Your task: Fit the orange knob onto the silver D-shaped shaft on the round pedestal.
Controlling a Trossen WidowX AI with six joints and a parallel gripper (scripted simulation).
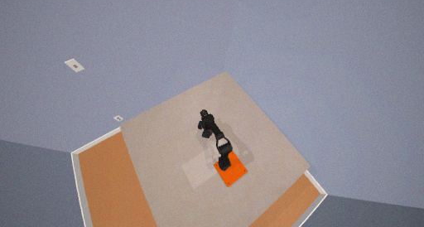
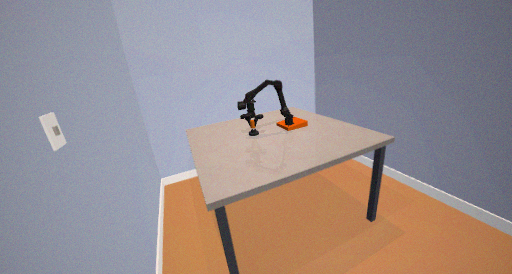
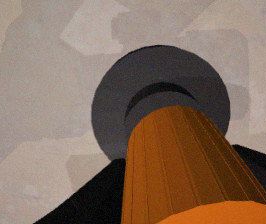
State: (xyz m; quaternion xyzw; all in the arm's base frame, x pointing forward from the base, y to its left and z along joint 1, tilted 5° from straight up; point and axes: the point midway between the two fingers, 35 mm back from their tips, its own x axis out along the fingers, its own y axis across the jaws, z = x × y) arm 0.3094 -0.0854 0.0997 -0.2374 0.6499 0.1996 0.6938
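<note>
My gripper tip is now 40 mm above the dark round pedestal. The rest, counted from my gripper tip: orange knob (30 mm above).
</note>
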